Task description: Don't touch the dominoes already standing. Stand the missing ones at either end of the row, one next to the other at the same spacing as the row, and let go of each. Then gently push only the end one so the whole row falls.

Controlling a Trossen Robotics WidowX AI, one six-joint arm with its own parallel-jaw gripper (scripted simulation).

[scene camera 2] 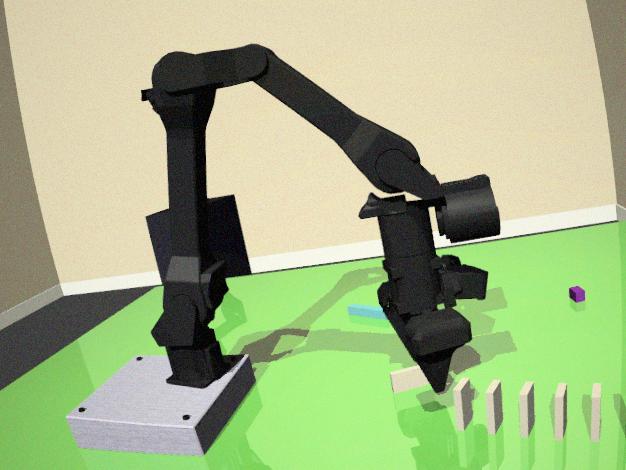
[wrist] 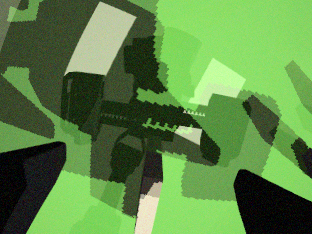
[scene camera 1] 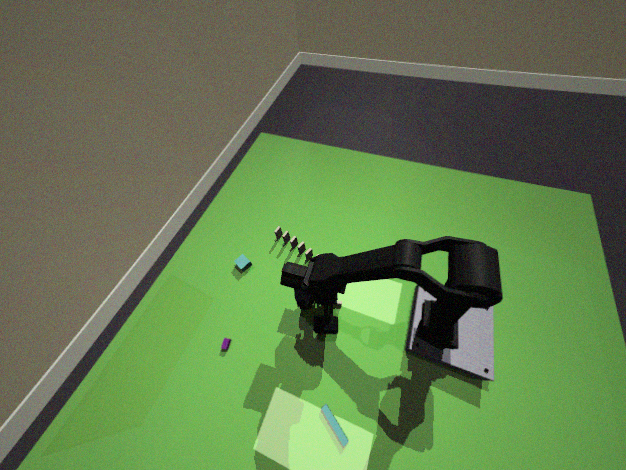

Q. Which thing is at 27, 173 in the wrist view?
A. The gripper.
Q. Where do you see a beige domino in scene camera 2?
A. At 462, 397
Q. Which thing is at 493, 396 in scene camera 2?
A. A beige domino.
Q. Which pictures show the gripper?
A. Scene camera 2, the wrist view and scene camera 1: all of them.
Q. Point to a beige domino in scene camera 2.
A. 409, 378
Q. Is the gripper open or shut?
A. Open.
